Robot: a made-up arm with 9 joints.
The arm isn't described. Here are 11 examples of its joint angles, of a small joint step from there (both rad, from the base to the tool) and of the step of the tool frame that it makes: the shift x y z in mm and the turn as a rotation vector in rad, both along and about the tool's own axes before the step.
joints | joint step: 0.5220 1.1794 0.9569 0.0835 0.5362 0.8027 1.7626 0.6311 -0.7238 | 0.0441 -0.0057 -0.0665 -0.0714 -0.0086 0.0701 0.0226 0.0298 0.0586
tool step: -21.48 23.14 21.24 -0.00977 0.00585 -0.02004
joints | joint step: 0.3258 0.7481 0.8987 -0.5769 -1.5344 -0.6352 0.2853 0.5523 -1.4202 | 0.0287 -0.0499 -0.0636 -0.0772 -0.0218 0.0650 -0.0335 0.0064 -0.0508
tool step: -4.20 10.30 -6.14 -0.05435 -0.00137 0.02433
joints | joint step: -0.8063 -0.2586 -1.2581 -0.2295 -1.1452 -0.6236 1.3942 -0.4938 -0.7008 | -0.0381 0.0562 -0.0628 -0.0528 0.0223 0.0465 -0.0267 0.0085 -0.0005
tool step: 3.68 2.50 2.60 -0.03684 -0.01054 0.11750
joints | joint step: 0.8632 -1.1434 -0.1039 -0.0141 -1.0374 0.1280 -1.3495 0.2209 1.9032 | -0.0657 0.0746 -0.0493 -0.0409 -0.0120 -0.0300 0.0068 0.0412 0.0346
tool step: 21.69 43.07 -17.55 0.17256 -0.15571 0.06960
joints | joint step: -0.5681 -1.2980 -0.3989 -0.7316 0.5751 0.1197 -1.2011 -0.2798 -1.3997 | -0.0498 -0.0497 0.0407 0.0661 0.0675 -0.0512 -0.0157 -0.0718 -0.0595
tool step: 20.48 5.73 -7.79 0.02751 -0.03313 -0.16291
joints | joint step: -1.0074 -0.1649 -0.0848 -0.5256 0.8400 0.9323 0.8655 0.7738 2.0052 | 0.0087 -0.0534 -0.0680 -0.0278 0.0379 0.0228 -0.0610 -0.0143 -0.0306
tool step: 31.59 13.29 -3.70 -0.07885 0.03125 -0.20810
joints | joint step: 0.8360 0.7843 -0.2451 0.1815 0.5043 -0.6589 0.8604 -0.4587 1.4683 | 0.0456 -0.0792 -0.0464 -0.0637 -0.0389 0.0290 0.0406 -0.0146 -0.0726
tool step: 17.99 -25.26 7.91 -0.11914 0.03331 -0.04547
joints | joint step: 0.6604 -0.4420 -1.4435 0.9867 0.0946 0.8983 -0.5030 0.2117 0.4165 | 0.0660 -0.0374 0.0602 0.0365 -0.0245 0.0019 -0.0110 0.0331 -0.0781
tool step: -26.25 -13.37 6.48 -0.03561 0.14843 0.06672
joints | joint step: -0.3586 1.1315 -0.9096 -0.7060 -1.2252 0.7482 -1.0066 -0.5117 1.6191 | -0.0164 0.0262 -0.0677 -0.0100 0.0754 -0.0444 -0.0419 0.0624 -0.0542
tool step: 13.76 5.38 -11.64 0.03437 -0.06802 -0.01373
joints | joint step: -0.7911 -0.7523 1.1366 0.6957 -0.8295 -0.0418 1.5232 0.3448 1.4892 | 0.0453 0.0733 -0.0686 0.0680 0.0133 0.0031 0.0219 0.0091 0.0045
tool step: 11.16 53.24 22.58 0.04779 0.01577 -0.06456
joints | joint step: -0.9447 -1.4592 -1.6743 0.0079 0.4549 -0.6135 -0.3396 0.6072 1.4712 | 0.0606 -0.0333 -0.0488 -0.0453 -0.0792 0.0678 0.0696 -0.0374 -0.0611
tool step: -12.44 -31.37 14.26 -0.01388 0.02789 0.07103
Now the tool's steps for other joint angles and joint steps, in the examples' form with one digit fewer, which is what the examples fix.
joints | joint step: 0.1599 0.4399 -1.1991 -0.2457 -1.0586 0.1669 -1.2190 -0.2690 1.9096 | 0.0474 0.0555 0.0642 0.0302 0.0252 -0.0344 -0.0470 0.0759 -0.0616
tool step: 7.1 42.8 25.5 0.0068 0.1210 -0.1371
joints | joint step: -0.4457 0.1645 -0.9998 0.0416 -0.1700 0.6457 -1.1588 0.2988 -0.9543 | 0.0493 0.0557 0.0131 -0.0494 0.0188 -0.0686 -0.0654 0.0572 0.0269
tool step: -22.7 -21.5 13.5 -0.0210 0.0669 0.0824
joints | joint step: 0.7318 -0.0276 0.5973 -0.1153 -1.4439 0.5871 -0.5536 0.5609 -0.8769 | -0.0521 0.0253 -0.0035 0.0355 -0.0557 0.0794 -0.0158 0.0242 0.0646
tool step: 12.3 -7.0 5.8 -0.0321 -0.0479 0.0628
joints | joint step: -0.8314 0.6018 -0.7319 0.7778 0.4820 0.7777 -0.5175 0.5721 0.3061 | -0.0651 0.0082 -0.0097 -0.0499 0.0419 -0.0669 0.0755 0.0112 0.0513
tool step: 19.5 -8.3 -25.7 -0.0099 -0.0832 0.0381
